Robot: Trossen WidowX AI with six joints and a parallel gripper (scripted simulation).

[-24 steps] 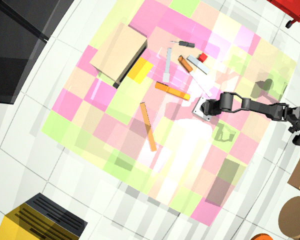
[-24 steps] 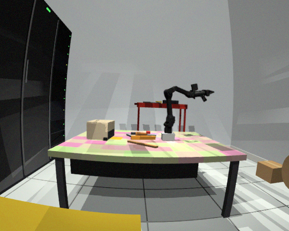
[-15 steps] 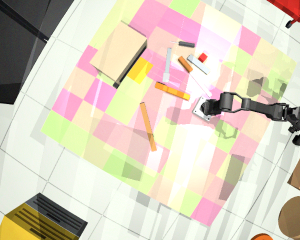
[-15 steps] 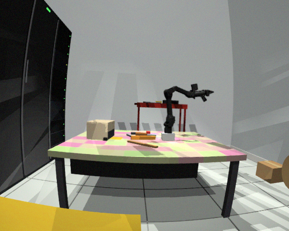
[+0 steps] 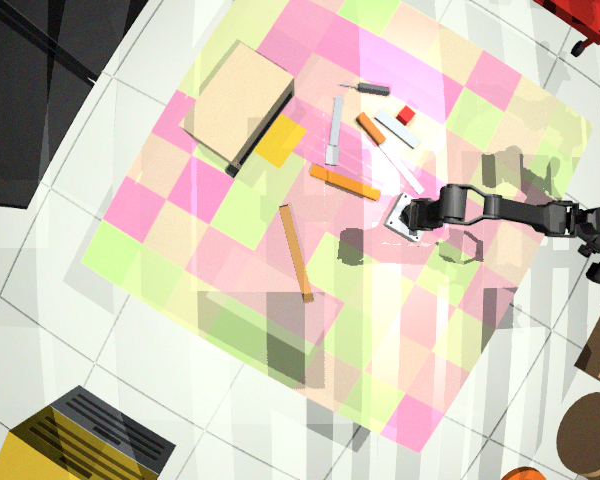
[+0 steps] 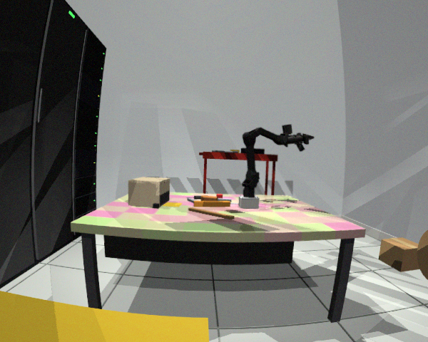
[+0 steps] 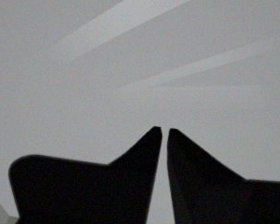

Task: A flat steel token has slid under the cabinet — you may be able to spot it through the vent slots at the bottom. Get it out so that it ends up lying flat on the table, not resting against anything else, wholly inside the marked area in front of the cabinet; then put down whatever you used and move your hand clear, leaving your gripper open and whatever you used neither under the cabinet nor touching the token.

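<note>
The red cube lies 640 mm ahead of my gripper tip, 30 mm to the right of it and 440 mm below it. Round my gripper tip: orange bar: 650 mm ahead, 260 mm to the left, 450 mm below; then grey bar: 640 mm ahead, 10 mm to the left, 450 mm below; then grey tool: 760 mm ahead, 170 mm to the left, 460 mm below.
</note>
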